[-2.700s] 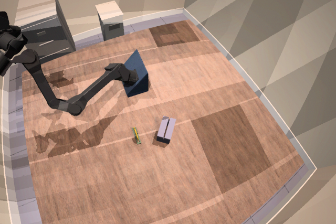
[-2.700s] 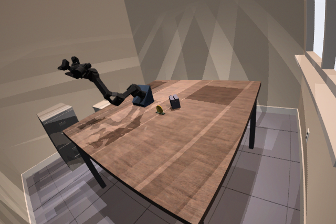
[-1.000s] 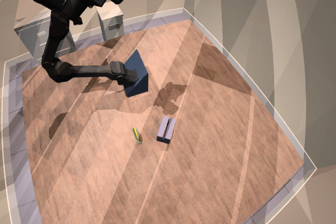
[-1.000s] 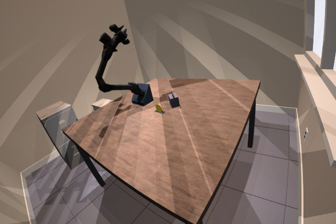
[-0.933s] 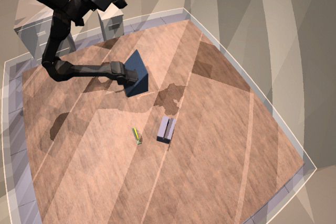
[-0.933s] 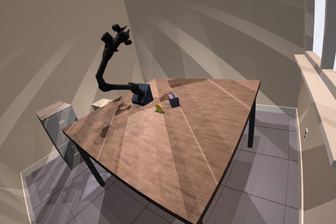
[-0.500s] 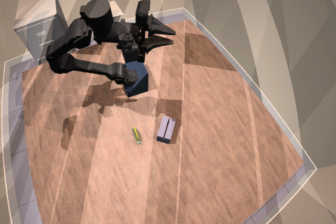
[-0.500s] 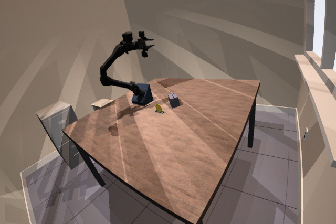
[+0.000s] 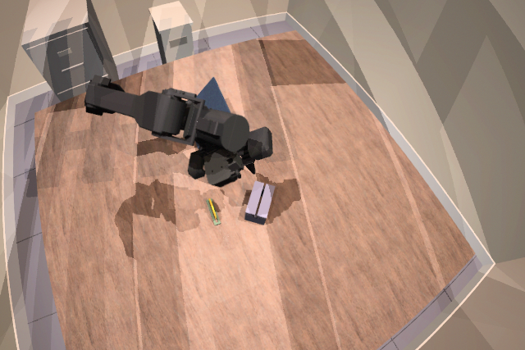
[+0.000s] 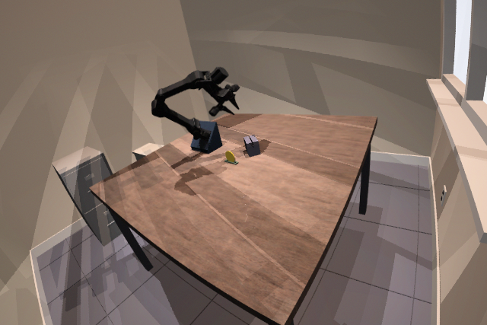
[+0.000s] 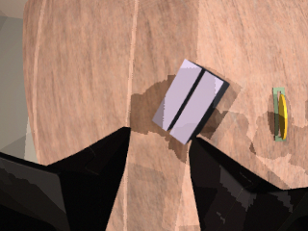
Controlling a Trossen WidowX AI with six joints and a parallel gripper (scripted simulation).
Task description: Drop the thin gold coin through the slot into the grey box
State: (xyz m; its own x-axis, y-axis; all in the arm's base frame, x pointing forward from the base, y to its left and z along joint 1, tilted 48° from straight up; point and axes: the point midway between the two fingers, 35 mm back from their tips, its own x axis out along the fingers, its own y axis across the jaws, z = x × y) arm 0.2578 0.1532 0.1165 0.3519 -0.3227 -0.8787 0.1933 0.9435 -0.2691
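The gold coin is 20 mm behind my gripper tip, 90 mm to the right of it and 200 mm below it.
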